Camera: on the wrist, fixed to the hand. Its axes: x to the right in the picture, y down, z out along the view.
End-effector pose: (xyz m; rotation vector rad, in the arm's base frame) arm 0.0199 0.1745 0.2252 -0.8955 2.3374 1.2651
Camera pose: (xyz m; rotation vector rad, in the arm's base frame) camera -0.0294 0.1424 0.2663 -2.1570 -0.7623 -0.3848
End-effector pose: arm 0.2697 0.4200 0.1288 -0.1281 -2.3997 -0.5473
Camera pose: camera 0.2892 0.4395 0.1951 -2.6215 0.1313 1.0351
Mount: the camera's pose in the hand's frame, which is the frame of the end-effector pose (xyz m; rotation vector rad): 0.0257 0.0455 -0.0492 -0.0814 0.1497 -3.0966
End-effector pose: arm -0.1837 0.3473 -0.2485 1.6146 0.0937 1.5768
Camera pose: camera -0.2426 0.3585 -0.2090 -0.1499 1.4744 -0.8656
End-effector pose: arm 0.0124 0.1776 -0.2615 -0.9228 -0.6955 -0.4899
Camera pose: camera 0.0758 0.1573 -0.2883 -0.8515 1.0923 2.3437
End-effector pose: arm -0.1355 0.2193 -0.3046 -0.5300 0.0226 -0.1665
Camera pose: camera -0.1064 0.2291 -0.3695 0.1134 0.6389 2.9304
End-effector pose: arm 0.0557 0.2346 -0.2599 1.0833 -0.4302 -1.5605
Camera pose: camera 0.1235 0.2110 -0.2608 -0.4785 -1.1455 1.2761
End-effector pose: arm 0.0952 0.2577 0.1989 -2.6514 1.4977 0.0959
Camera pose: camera 0.0699 0.2069 0.2428 1.5894 2.6666 0.2360
